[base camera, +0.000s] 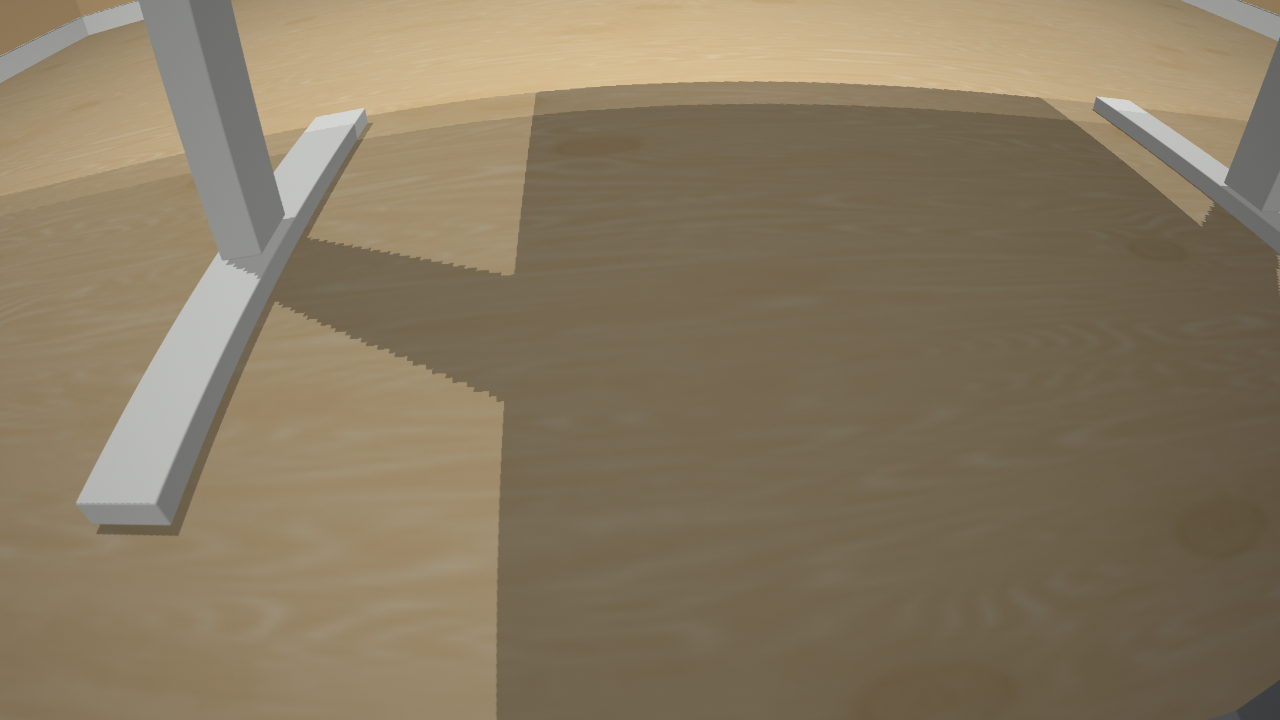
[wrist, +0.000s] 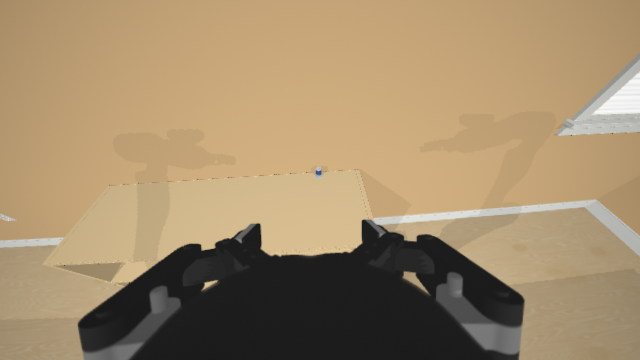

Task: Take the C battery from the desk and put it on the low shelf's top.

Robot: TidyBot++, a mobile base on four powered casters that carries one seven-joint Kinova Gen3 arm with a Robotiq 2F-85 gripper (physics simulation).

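Places are measured from the arm's base along level axes (x ahead, y left, z up), in millimetres.
Pixels of known places: gripper, fingertip midpoint: (wrist: 311,232).
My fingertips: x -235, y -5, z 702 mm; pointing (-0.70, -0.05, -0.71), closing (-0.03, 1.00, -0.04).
Observation:
Ahead of a thing's pixels: the offset from my fingertips to its middle. "spot": to the spot under its first point. Level surfaces: height alone.
The C battery {dx -509, dy -1, dz -463 mm} (wrist: 318,172), small, blue with a pale top, stands upright on the low shelf's top {dz -488 mm} (wrist: 225,210) in the wrist view. It is at the back edge by the wall, near the right end. My gripper (wrist: 311,232) is open, with nothing between its fingers. It is well away from the battery and apart from it. The gripper hides part of the shelf's front. In the base camera view a pale grey desk leg {spot: dx +895, dy +382, dz -937 mm} (base camera: 210,134) stands on a long foot at the left; the desk's top does not show there.
A second desk foot (base camera: 1163,138) lies at the right of the base camera view, with part of its leg {spot: dx +997, dy -823, dz -1006 mm} (base camera: 1260,152). In the wrist view the wall (wrist: 310,75) rises behind the shelf, with arm shadows on it. A window frame (wrist: 602,95) shows at the upper right.

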